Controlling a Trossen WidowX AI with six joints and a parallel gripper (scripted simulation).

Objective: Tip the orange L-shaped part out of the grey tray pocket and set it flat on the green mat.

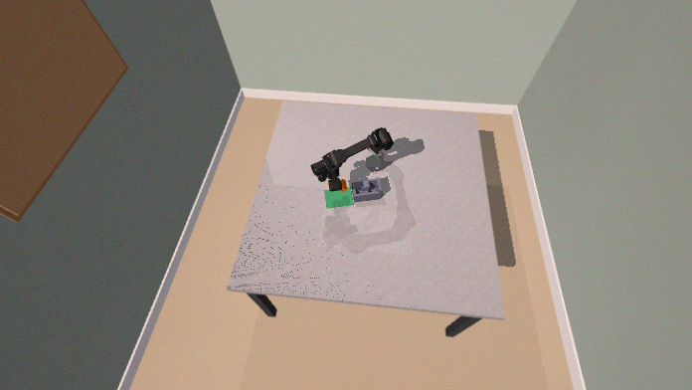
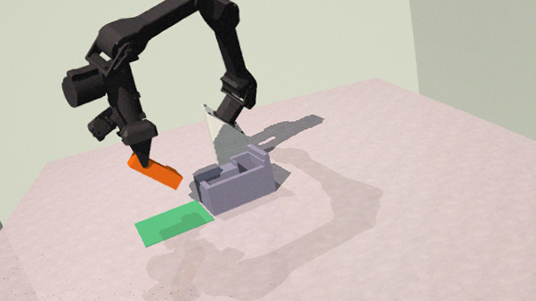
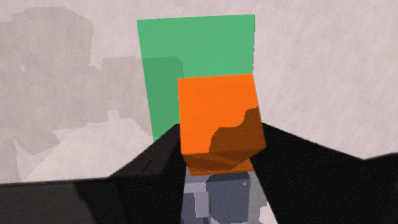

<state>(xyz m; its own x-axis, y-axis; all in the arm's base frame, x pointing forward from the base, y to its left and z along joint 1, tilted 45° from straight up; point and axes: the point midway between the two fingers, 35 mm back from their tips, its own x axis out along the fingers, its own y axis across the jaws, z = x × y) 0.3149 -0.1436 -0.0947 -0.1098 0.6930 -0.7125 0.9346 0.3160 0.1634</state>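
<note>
The green mat is 160 mm below my gripper tip, 20 mm to the left of it and 10 mm behind it. From my gripper tip the other things lie so: orange L-shaped part (30 mm below, 20 mm to the left, 20 mm behind).
</note>
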